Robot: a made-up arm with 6 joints. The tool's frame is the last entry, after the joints. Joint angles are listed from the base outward. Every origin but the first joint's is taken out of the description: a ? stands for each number. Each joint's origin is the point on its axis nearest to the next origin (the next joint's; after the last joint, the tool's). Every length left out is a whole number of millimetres.
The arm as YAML. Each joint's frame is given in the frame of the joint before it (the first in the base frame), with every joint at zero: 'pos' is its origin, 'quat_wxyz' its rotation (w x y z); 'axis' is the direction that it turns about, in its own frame. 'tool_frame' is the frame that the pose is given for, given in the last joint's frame.
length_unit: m
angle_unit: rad
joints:
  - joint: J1
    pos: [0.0, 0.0, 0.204]
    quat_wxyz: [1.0, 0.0, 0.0, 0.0]
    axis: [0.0, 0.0, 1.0]
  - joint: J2
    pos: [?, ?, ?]
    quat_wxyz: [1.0, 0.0, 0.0, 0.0]
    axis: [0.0, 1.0, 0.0]
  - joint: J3
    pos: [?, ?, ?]
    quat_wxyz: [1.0, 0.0, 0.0, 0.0]
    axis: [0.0, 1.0, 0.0]
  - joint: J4
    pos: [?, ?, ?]
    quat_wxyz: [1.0, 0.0, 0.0, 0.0]
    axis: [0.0, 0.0, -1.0]
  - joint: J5
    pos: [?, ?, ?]
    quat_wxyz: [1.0, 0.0, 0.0, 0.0]
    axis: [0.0, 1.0, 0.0]
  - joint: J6
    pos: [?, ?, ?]
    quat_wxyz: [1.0, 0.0, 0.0, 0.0]
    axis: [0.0, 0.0, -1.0]
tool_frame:
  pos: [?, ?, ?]
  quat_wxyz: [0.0, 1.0, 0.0, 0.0]
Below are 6 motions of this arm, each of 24 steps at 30 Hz.
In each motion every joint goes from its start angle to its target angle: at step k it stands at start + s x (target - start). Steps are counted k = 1, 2, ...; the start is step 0. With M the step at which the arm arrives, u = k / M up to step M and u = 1 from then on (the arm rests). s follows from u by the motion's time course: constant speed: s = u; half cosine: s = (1 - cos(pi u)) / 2; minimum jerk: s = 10 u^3 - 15 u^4 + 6 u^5.
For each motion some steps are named. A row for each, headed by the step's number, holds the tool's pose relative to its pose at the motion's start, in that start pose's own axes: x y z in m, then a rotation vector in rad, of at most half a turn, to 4 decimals.
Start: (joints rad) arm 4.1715 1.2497 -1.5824 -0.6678 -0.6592 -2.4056
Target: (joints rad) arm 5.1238 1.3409 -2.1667 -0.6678 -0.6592 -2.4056
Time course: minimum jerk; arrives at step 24
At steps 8, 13, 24:
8: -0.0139 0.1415 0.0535 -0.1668 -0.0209 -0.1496
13: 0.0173 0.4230 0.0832 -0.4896 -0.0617 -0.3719
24: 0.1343 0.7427 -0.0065 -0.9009 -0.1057 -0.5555

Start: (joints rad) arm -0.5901 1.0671 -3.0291 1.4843 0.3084 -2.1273
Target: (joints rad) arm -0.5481 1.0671 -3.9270 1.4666 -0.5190 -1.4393
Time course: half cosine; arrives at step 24
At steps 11, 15, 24:
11: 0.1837 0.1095 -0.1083 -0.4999 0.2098 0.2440
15: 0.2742 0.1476 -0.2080 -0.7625 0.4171 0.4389
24: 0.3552 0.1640 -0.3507 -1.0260 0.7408 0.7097

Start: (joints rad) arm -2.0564 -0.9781 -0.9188 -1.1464 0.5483 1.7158
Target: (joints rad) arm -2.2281 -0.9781 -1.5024 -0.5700 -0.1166 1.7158
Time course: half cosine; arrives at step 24
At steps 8, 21, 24:
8: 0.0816 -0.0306 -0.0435 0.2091 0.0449 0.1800
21: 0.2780 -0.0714 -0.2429 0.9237 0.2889 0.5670
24: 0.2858 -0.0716 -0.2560 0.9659 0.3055 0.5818

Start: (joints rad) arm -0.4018 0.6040 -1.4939 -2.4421 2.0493 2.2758
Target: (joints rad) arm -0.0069 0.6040 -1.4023 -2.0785 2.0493 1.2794
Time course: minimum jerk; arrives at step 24
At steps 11, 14, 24:
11: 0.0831 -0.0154 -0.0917 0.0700 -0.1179 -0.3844
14: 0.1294 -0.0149 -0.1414 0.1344 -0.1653 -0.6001
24: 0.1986 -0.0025 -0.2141 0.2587 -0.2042 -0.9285

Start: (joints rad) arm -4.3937 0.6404 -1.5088 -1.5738 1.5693 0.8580
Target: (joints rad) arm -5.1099 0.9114 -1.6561 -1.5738 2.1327 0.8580
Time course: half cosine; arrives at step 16
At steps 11, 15, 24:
11: -0.1730 -0.0621 0.4117 -0.4007 -0.8205 -0.1788
15: -0.2587 -0.0728 0.4982 -0.5020 -1.0368 -0.2582
24: -0.2629 -0.0732 0.5017 -0.5065 -1.0465 -0.2621

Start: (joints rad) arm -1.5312 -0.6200 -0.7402 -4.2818 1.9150 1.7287
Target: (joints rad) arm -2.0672 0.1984 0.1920 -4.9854 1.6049 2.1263
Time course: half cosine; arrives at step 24
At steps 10, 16, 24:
10: 0.2650 -0.0383 -0.2251 0.4561 -0.1267 0.7321
16: 0.5316 0.1112 -0.2791 0.6310 -0.3762 1.5185
24: 0.6379 0.2393 -0.1919 0.5223 -0.5705 2.0163

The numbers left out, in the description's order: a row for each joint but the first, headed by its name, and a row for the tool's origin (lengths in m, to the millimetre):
J2: 0.0 0.0 0.0
J3: 0.066 0.0 0.349
J4: 0.12 0.0 -0.53
J5: 0.0 0.0 0.0
J6: 0.046 0.0 -0.058
tool: 0.0 0.0 0.0

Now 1 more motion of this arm.
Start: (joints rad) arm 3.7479 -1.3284 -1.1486 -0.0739 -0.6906 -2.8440
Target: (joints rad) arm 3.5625 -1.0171 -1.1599 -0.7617 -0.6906 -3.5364
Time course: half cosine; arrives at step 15
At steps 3, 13, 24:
3: 0.0218 0.0015 0.0035 -0.0352 0.0403 -0.1324
13: 0.2234 -0.0251 -0.0056 -0.5264 0.3214 -1.2440
24: 0.2332 -0.0284 -0.0081 -0.5603 0.3302 -1.2942

